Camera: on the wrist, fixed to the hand. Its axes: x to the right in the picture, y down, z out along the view.
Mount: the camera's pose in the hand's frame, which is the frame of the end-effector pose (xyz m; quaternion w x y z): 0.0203 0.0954 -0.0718 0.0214 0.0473 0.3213 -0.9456
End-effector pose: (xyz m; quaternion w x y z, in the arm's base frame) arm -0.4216 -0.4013 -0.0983 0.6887 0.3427 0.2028 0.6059
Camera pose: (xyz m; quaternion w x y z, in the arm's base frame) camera -0.5341 -0.3623 -0.0761 0.5063 -0.3465 0.5783 -0.5377
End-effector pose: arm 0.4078 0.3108 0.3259 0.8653 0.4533 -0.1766 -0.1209
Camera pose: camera 0.4607 0.4100 0.3710 0.0605 -0.2565 -0.6971 0.6668
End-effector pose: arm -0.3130 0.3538 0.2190 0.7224 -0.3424 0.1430 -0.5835
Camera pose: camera -0.2798 0.3192 0.1078 0.5660 -0.0791 0.1162 0.8123
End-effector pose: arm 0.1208 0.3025 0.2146 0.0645 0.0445 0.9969 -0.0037
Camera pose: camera 0.1000 0.4003 0.2830 0.3245 0.9375 -0.0840 0.0939
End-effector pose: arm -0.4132 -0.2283 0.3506 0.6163 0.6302 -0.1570 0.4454
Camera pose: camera -0.4996 -0.1736 0.4155 0.4550 0.0480 0.8116 -0.3633
